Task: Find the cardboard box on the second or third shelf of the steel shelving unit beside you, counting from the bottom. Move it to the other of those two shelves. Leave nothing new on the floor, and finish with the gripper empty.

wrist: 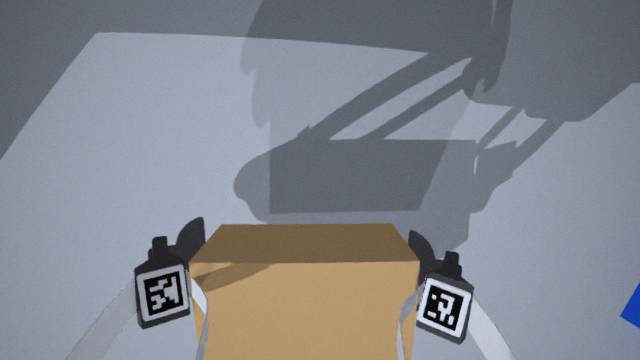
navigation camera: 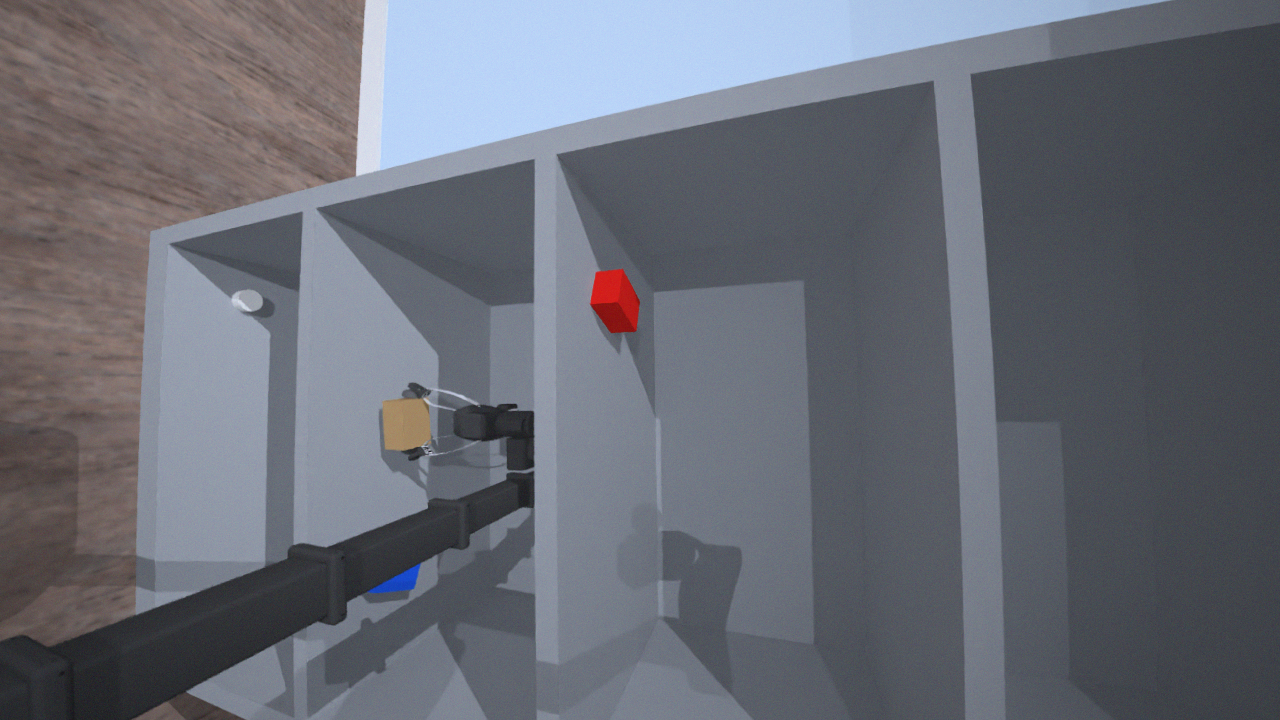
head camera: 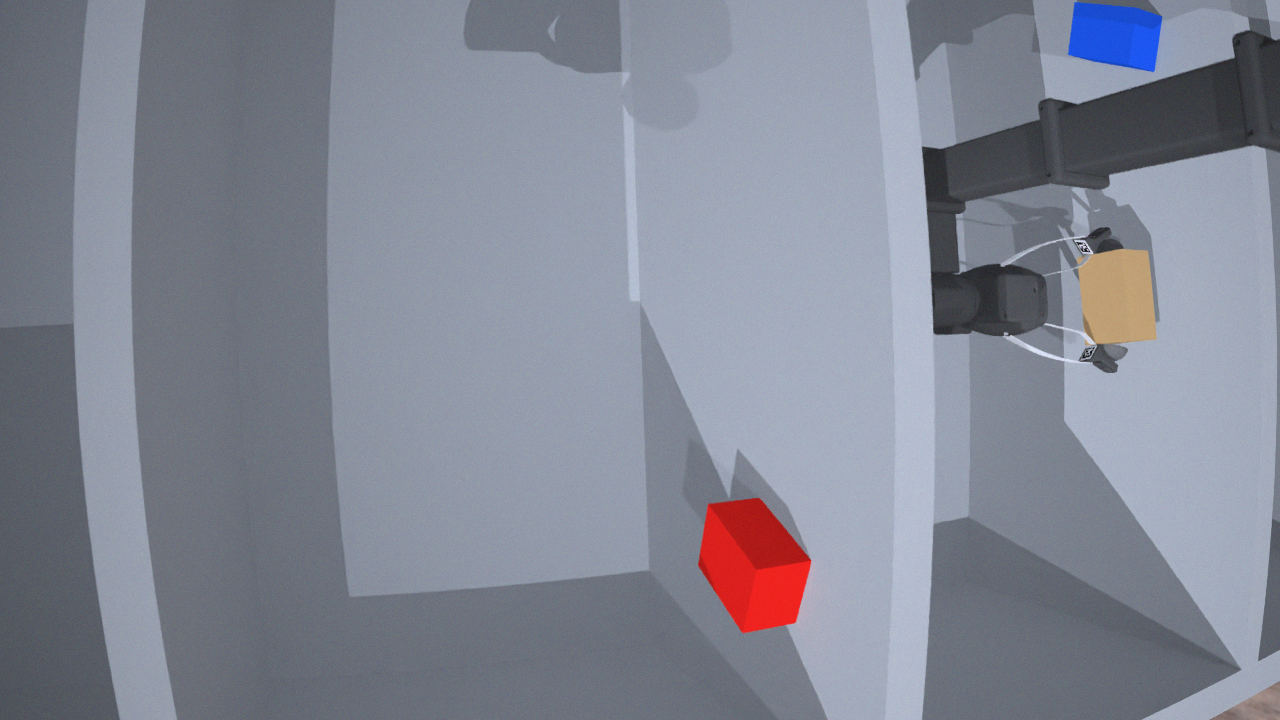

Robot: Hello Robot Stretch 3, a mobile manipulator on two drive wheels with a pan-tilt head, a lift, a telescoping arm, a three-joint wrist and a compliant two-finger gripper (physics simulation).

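Frame: origin at the robot's base, x ahead, y left, z up, level; metres.
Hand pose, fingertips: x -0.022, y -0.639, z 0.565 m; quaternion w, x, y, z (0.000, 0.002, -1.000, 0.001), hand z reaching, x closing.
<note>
Things, the pixels of their top centre, and the offset from my fingertips. "spot": a spot on its surface instead. Level surfaces: height alone.
- tan cardboard box at its top centre: [head camera: 1101,298] [navigation camera: 417,423] 0.001 m back, 0.016 m left, 0.049 m up
- steel shelving unit at a spot on its surface: [head camera: 905,358] spot: 0.043 m ahead, 0.159 m left, 0.417 m up
- third shelf at its surface level: 0.426 m up
- red block at its top centre: [head camera: 725,567] [navigation camera: 629,301] 0.199 m ahead, 0.002 m left, 0.471 m up
- blue block at its top centre: [head camera: 1101,32] [navigation camera: 400,573] 0.283 m back, 0.025 m left, 0.014 m up
- white round object at its top centre: [navigation camera: 250,300] 0.273 m ahead, 0.018 m left, 0.465 m down
The tan cardboard box [head camera: 1126,295] [navigation camera: 403,426] [wrist: 305,310] is in the second compartment from the bottom of the steel shelving unit [head camera: 905,358] [navigation camera: 546,358]; the views are turned sideways. My gripper [head camera: 1108,300] [navigation camera: 415,421] [wrist: 306,252] is shut on the box, one fingertip against each side. The box's shadow lies slightly apart from it, so it appears a little above the second shelf. The third shelf [head camera: 841,376] [navigation camera: 586,447] is the one with the red block.
A red block [head camera: 759,565] [navigation camera: 614,301] stands on the third shelf. A blue block [head camera: 1114,37] [navigation camera: 393,580] [wrist: 634,307] is on the second shelf, near my arm [head camera: 1154,116] [navigation camera: 384,555]. A white round object [navigation camera: 247,300] is on the bottom shelf.
</note>
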